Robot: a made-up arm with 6 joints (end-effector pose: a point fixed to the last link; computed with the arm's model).
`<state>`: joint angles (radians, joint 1 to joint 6).
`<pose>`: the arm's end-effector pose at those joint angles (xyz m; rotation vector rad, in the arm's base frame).
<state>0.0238 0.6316 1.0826 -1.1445 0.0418 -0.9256</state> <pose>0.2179 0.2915 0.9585 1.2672 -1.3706 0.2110</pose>
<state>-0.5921 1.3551 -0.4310 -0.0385 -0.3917 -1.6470</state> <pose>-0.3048 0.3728 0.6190 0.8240 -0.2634 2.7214</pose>
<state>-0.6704 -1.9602 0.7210 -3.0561 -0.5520 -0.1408</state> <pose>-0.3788 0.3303 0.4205 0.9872 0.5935 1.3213</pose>
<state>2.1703 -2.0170 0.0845 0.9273 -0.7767 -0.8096</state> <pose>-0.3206 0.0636 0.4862 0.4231 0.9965 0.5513</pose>
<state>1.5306 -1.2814 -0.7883 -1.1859 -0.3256 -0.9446</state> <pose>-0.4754 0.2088 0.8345 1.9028 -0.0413 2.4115</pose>
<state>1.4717 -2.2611 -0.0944 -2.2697 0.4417 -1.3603</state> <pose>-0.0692 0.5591 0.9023 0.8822 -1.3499 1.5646</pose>
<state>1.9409 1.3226 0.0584 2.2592 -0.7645 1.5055</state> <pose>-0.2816 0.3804 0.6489 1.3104 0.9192 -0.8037</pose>
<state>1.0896 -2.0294 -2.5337 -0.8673 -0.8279 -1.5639</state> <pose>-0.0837 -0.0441 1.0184 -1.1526 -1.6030 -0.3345</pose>
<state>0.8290 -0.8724 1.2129 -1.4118 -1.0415 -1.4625</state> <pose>-0.0902 0.3958 0.9410 1.0635 -1.2089 1.7093</pose>
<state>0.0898 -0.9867 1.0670 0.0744 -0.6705 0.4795</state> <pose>-0.0613 0.1364 0.4264 0.1741 -0.3513 -1.0769</pose>
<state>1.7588 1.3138 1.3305 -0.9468 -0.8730 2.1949</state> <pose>0.0848 -0.2132 0.6880 -0.1452 -2.1609 -0.4304</pose>
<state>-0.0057 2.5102 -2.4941 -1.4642 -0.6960 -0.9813</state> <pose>-0.0782 0.2264 0.4042 1.0266 0.3581 -1.7494</pose>
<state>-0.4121 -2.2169 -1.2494 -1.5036 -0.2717 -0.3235</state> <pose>-0.4642 0.2594 0.5362 0.2865 1.3678 -0.5267</pose>
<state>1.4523 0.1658 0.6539 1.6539 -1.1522 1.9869</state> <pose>-0.3897 0.1667 0.7092 -0.5988 0.9496 -1.6145</pose>
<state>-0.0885 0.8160 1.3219 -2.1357 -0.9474 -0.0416</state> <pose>-0.1565 0.0938 1.1509 -2.5272 1.7124 -0.4868</pose>
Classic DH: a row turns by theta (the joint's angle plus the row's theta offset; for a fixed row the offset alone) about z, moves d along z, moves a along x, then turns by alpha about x. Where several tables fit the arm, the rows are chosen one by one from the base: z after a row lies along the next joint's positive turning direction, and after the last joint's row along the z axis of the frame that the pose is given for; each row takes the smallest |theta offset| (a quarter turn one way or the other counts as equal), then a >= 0, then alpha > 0; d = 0 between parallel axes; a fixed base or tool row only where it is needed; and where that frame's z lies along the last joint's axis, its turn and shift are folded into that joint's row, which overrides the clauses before.
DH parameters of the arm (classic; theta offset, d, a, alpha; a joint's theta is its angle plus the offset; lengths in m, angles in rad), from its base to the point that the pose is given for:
base (fixed): 1.4973 0.7158 0.0949 1.5296
joint 1: 1.0608 -0.123 0.0416 0.0843
joint 2: -1.0593 0.0026 0.024 1.5708
joint 3: 0 -0.074 -0.024 1.5708
joint 4: 1.5708 -0.073 0.106 -1.5708
joint 5: -1.436 -0.1152 0.142 -1.7742
joint 6: -0.6656 0.2151 0 2.5587
tool (fixed): 2.9898 -0.0614 0 0

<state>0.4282 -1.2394 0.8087 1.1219 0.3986 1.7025</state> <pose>-0.2470 -0.2577 0.7526 -0.9845 -1.4604 -0.7946</pose>
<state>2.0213 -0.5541 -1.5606 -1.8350 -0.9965 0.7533</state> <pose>-0.2044 -0.2623 0.5515 -0.6587 -1.4315 -2.5521</pose>
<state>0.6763 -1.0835 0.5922 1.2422 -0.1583 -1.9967</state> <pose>-0.3663 -0.1575 0.6539 0.0030 1.8879 0.9329</pose>
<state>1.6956 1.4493 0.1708 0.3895 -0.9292 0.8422</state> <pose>-0.3272 -0.0754 0.8786 -2.4353 -1.2307 -0.9990</pose>
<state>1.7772 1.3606 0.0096 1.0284 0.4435 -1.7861</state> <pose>-0.0567 0.3475 0.9946 0.6558 -2.0355 1.3660</pose>
